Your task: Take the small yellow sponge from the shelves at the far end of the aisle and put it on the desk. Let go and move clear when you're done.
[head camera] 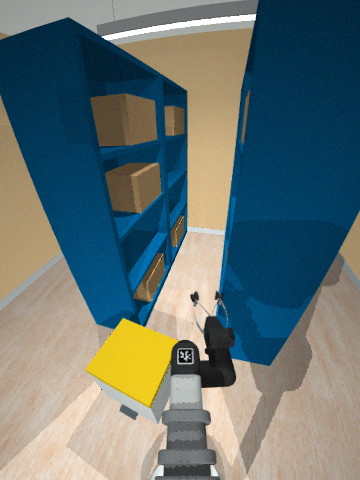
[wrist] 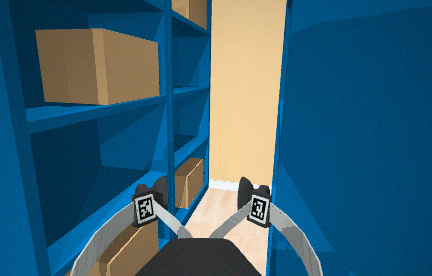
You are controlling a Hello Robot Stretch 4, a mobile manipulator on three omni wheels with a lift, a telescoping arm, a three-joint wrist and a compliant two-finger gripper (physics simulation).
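Places are measured from the robot's base along level axes (x ahead, y left, z up), in centimetres.
Pixels of known places: hand, tool point: [head camera: 206,295] [wrist: 203,196].
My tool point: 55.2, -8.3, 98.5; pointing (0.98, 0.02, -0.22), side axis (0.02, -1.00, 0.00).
Note:
Ahead of a thing's pixels: the offset from my tool point to its top centre, as dx, dy, dz.
The small yellow sponge does not show in either view, nor does the desk. The left blue shelves [head camera: 162,150] [wrist: 169,125] stand along the left side of the aisle, with brown boxes on several levels. My gripper [head camera: 207,297] [wrist: 202,196] is open and empty. It points down the aisle, between the left shelves and the right blue shelf unit [head camera: 295,175] [wrist: 360,140], close to the right unit's near end in the head camera view.
A white bin with a yellow lid {+1.9, +38.2, -56.3} [head camera: 132,360] stands at the near end of the left shelves, close to the left of my arm. A brown box {+102.9, +46.9, +24.8} [head camera: 135,187] [wrist: 125,67] sits on a left shelf. A beige wall [head camera: 210,135] [wrist: 245,90] closes the aisle's far end.

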